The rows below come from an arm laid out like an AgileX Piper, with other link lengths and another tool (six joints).
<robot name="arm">
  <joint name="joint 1" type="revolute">
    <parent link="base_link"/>
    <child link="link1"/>
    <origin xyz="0 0 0.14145"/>
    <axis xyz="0 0 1"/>
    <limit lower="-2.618" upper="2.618"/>
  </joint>
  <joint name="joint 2" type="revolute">
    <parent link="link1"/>
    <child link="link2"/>
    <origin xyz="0 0 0"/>
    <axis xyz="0 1 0"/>
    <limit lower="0" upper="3.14"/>
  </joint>
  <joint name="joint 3" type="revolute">
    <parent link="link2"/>
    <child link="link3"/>
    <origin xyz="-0.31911 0 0.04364"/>
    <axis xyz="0 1 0"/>
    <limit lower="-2.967" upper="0"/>
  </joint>
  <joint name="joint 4" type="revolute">
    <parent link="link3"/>
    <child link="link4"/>
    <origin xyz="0.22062 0 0.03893"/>
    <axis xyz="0.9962 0 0.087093"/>
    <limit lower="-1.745" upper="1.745"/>
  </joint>
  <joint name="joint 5" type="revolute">
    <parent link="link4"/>
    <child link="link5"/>
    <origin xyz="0 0 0"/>
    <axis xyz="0 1 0"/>
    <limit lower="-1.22" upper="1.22"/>
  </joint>
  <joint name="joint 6" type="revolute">
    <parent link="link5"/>
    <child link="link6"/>
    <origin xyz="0.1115 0 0.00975"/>
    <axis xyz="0.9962 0 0.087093"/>
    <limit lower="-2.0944" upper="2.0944"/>
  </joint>
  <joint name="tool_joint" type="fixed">
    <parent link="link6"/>
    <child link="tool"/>
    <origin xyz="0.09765 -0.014 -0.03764" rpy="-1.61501 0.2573 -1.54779"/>
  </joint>
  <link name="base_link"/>
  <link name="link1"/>
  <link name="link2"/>
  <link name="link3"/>
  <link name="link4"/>
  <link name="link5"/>
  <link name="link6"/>
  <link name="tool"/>
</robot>
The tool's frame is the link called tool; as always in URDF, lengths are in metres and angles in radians.
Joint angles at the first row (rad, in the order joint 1, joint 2, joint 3, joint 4, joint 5, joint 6):
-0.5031 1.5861 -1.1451 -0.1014 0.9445 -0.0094
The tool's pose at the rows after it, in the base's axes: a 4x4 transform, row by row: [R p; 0 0 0 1], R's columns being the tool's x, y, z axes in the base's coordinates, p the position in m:
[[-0.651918 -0.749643 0.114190 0.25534], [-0.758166 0.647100 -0.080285 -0.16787], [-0.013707 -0.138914 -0.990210 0.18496], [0 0 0 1]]
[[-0.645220 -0.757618 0.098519 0.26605], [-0.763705 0.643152 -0.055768 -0.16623], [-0.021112 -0.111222 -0.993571 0.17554], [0 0 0 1]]
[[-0.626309 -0.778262 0.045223 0.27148], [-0.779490 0.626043 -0.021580 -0.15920], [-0.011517 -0.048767 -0.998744 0.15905], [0 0 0 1]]
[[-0.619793 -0.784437 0.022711 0.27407], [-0.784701 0.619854 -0.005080 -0.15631], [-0.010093 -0.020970 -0.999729 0.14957], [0 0 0 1]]
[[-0.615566 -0.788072 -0.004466 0.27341], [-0.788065 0.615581 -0.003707 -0.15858], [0.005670 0.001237 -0.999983 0.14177], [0 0 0 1]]
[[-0.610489 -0.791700 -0.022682 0.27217], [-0.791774 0.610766 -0.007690 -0.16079], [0.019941 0.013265 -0.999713 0.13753], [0 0 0 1]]
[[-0.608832 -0.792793 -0.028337 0.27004], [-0.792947 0.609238 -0.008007 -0.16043], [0.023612 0.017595 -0.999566 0.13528], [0 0 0 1]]
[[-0.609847 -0.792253 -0.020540 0.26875], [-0.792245 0.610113 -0.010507 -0.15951], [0.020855 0.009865 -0.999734 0.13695], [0 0 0 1]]
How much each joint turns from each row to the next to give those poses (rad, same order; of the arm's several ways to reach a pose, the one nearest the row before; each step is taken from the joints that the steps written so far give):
0.0045 0.0912 -0.0887 0.0472 0.0000 -0.0096
0.0123 0.0489 -0.0269 0.0148 0.0036 -0.0025
0.0251 0.0583 -0.0088 0.0054 0.0137 -0.0031
0.0088 0.0298 0.0000 0.0054 -0.0023 -0.0021
0.0000 0.0257 -0.0003 -0.0120 -0.0003 0.0000
0.0000 0.0138 0.0009 -0.0131 0.0000 0.0000
0.0000 -0.0001 0.0119 -0.0033 -0.0069 0.0000
0.0000 -0.0115 0.0097 0.0010 -0.0063 0.0009

